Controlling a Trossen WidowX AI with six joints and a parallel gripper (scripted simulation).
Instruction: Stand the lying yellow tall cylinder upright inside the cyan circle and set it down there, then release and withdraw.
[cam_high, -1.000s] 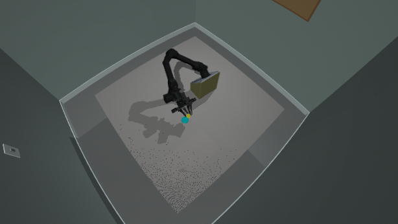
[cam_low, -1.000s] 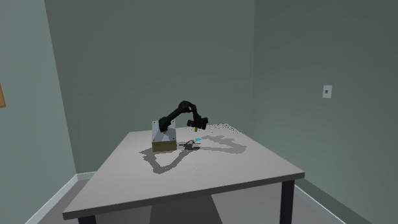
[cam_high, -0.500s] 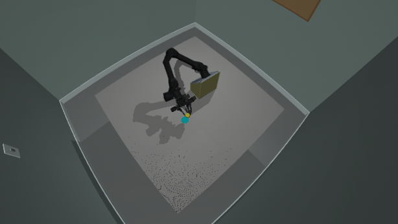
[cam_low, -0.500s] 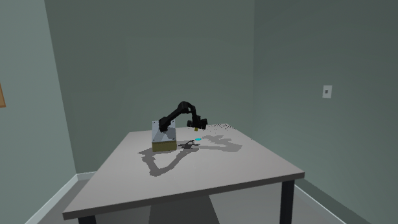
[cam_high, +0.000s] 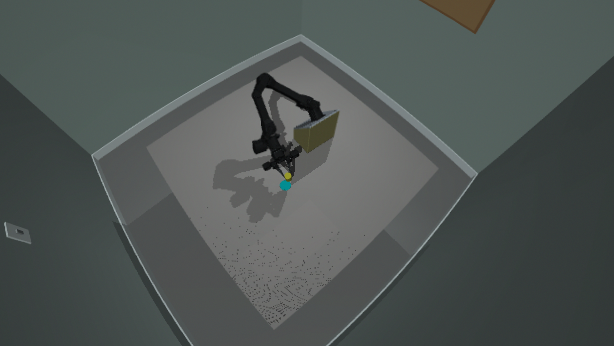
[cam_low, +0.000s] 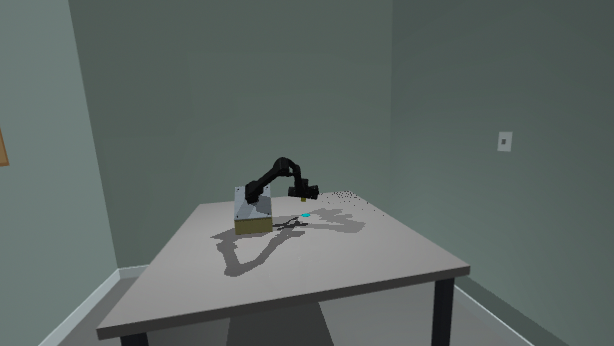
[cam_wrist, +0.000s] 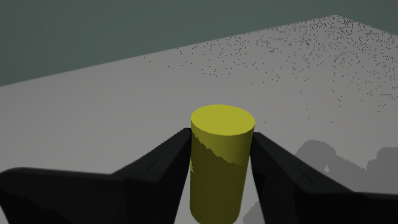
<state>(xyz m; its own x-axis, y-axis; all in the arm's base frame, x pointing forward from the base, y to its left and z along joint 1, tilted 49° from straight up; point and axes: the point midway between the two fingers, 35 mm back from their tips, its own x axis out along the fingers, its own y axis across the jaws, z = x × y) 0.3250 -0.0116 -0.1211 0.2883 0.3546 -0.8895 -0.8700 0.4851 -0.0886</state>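
My gripper tip is now 140 mm above the cyan circle and 20 mm to the left of it. Also, from my gripper tip: yellow tall cylinder 20 mm below.
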